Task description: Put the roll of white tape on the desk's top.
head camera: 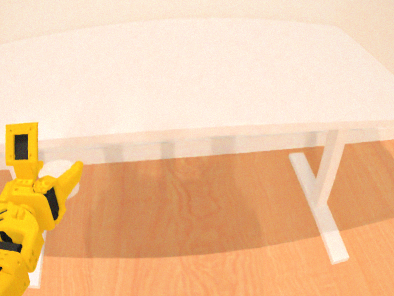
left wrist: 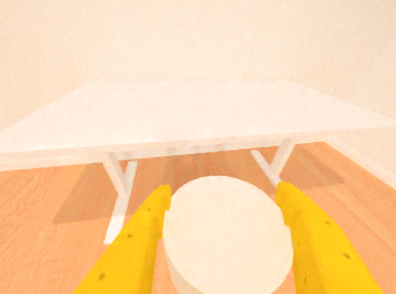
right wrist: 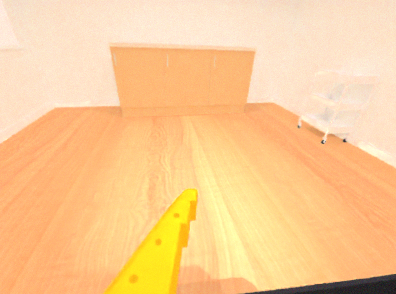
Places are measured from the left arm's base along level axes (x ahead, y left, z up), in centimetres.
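Where they show: left hand, its tool point: [head camera: 42,164] [left wrist: 169,195]; right hand, its tool point: [right wrist: 196,200].
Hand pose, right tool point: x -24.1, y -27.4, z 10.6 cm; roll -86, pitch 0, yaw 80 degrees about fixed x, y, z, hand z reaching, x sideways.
Observation:
After its pixels a point has its place.
The roll of white tape [head camera: 61,168] @(z 12.8, x 37.3, y -2.2 cm) [left wrist: 227,235] @(z 13.0, x 36.0, y -1.6 cm) is between the jaws of my left gripper [head camera: 59,172] @(z 13.1, x 37.8, y 0.6 cm) [left wrist: 224,186], which presses on both its sides. Its round end face shows in the left wrist view; its lower part is cut off there. In the head view, the roll shows at the left, just below the line of the desk's front edge. The white desk [head camera: 200,75] @(z -5.5, x 94.7, y -22.3 cm) [left wrist: 200,110] @(z -5.5, x 91.4, y -7.3 cm) stands beyond the gripper, its top stretching across both views. My right gripper [right wrist: 190,200] is fully open; one notched jaw shows, pointing over the floor, away from the desk.
The desk's white legs and feet [head camera: 327,230] [left wrist: 119,220] stand on the wooden floor [head camera: 165,225] @(z -77.5, x 107.1, y -10.5 cm). A wall rises behind the desk. In the right wrist view, a wooden cabinet [right wrist: 185,80] @(z -27.4, x -266.8, y -17.4 cm) stands at the far wall and a white wheeled cart [right wrist: 327,104] @(z -35.8, x -191.6, y 132.3 cm) at the right.

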